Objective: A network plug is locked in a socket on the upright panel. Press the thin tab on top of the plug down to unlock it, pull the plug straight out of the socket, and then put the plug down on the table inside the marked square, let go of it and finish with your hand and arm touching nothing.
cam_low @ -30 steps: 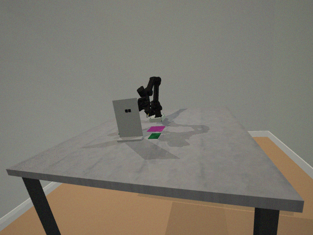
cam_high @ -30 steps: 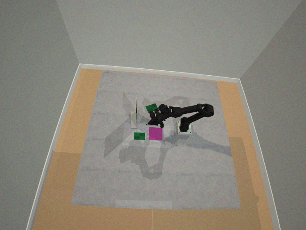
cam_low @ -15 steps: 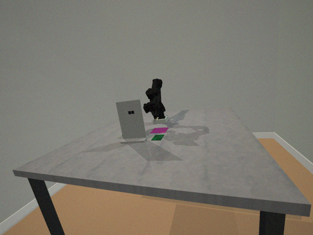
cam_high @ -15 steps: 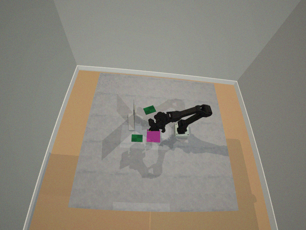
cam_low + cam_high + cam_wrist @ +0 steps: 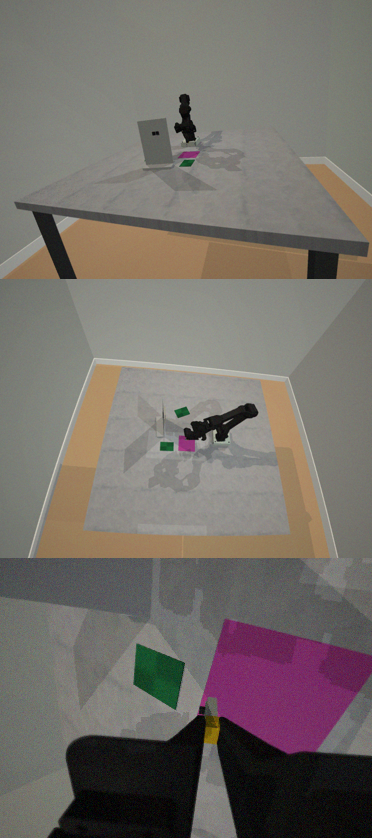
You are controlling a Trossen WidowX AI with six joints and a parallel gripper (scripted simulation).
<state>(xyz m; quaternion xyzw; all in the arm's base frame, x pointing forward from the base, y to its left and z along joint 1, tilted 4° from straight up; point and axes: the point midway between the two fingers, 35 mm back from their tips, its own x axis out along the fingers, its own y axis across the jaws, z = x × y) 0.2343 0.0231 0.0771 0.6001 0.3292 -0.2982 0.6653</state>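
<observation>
Now: gripper tip 1 cm past the magenta marked square and 8 cm above it. The rest, counted from my gripper tip: upright grey panel: 17 cm ahead, 14 cm to the right, 4 cm above.
</observation>
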